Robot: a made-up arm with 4 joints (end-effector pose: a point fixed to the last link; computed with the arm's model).
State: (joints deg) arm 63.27 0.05 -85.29 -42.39
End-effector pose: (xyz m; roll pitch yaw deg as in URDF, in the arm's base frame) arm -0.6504 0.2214 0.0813 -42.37 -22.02 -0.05
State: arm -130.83 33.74 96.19 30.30
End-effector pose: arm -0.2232 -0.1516 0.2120 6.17 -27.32 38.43
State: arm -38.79 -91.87 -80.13 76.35
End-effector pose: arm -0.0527 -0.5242 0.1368 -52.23 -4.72 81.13
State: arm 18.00 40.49 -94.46 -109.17
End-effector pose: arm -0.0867 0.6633 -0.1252 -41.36 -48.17 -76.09
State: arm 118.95 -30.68 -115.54 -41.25
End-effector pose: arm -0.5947 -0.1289 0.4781 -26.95 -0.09 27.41
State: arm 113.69 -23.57 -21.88 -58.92
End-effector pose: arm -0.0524 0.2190 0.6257 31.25 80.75 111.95
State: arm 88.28 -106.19 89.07 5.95
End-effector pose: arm -0.1359 0.2803 -0.1161 -172.40 0.45 -73.79
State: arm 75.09 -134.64 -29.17 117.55
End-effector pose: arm 0.2019 -0.3121 0.4473 87.24 68.73 107.04
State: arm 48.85 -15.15 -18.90 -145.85
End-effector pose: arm -0.5944 0.2502 0.0550 -157.36 30.44 5.63
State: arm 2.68 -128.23 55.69 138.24
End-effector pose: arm -0.3720 0.0518 -0.0308 21.98 -28.96 -47.87
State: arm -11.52 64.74 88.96 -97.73
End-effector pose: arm 0.0404 -0.0610 0.4963 -20.89 24.48 83.50
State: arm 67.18 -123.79 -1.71 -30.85
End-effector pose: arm -0.3683 0.0237 0.3962 -151.12 68.09 3.81
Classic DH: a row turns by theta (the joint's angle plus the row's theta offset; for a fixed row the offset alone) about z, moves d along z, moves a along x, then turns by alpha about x. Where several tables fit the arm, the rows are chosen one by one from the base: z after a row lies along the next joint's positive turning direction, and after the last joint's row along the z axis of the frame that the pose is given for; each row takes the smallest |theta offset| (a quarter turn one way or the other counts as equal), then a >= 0, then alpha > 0; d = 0 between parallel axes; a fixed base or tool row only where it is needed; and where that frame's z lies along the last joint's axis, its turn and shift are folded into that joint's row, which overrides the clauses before.
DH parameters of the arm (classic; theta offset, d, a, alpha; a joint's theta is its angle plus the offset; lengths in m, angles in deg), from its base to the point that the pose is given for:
base (fixed): 0 0.12 0 -90
joint 1: 90 0.03 0.06 90
joint 2: 0 0.02 0.15 -90
joint 3: 0 0.13 -0.03 90
joint 4: -90 -0.41 0.1 90
tool (fixed): 90 0.2 0 0

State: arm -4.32 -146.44 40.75 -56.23
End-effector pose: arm -0.1112 -0.0116 -0.3223 167.30 -36.83 -26.80
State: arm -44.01 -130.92 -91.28 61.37
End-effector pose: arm -0.2690 -0.3325 0.3856 -80.17 29.11 59.84
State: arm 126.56 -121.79 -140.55 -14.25
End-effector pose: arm 0.0440 -0.5254 -0.1352 47.85 -55.05 70.52
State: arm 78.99 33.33 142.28 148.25
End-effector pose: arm 0.2513 -0.0174 -0.0618 -39.97 -42.75 152.75
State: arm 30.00 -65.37 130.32 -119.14
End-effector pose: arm 0.1008 0.3133 -0.3064 112.87 -2.77 -136.06
